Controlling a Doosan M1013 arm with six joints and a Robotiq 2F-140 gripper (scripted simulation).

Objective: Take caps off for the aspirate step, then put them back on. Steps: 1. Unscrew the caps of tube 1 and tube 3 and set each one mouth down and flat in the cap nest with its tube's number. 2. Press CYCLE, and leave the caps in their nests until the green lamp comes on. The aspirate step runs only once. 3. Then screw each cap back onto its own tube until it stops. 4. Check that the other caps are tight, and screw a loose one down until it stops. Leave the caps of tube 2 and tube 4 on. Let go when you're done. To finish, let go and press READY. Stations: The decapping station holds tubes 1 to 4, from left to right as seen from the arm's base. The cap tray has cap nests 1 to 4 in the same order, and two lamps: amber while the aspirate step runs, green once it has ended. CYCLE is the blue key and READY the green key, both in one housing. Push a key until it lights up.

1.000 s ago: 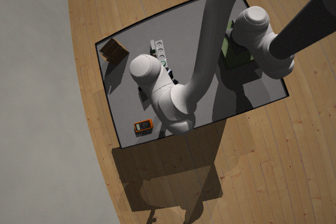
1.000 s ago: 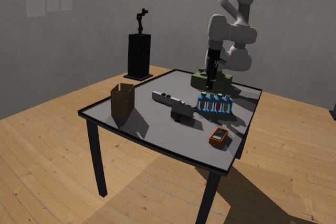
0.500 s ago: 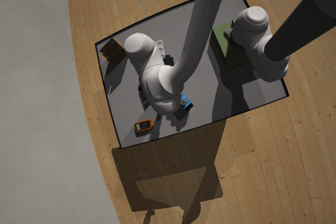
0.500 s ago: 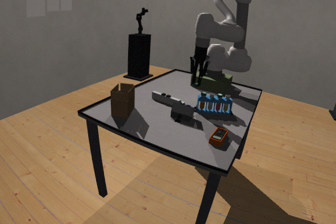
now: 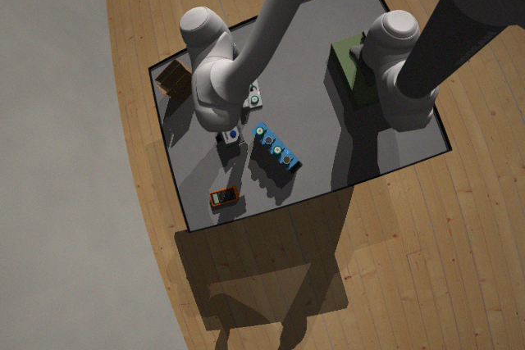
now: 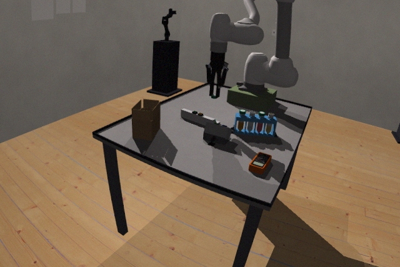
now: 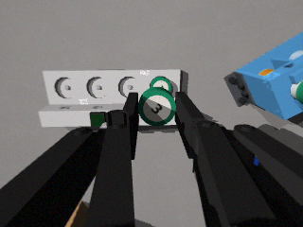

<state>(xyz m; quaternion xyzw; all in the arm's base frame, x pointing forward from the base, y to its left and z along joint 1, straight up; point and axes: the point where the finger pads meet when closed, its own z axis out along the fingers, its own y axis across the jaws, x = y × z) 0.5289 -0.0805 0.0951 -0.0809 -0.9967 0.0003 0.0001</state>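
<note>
My hand is 15 cm short of the blue key, 13 cm to the right of it and 12 cm above it. The rest, counted from my hand: key housing: 17 cm ahead, 11 cm to the left, 13 cm below; then green key: 15 cm ahead, 9 cm to the left, 12 cm below; then cap 1: 1 cm ahead, 1 cm to the left, 17 cm below.
</note>
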